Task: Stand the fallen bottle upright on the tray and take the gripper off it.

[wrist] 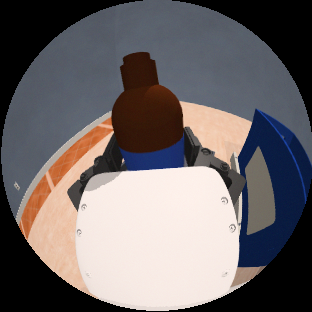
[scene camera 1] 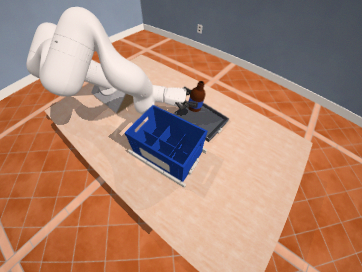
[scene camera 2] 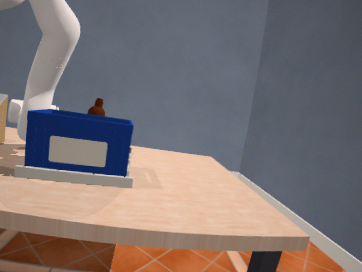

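Observation:
The brown bottle (scene camera 1: 198, 94) (scene camera 2: 98, 109) (wrist: 147, 117) with a blue label stands about upright, neck up, over the left back part of the dark tray (scene camera 1: 218, 131). Whether its base touches the tray I cannot tell. My gripper (scene camera 1: 190, 102) (wrist: 151, 138) is shut on the bottle at its label, coming from the side and level, low over the tray. In the scene camera 2 view the blue crate hides the bottle's lower part, the fingers and the tray. In the wrist view the white gripper body hides the bottle's base.
A blue crate (scene camera 1: 161, 159) (scene camera 2: 40, 150) (wrist: 260, 250) with dividers stands in front of the tray, close beside the arm, with pale rails (scene camera 1: 155, 168) (scene camera 2: 75, 176) at its foot. The wooden table (scene camera 1: 250, 185) (scene camera 2: 200, 200) carries them. A wall stands behind.

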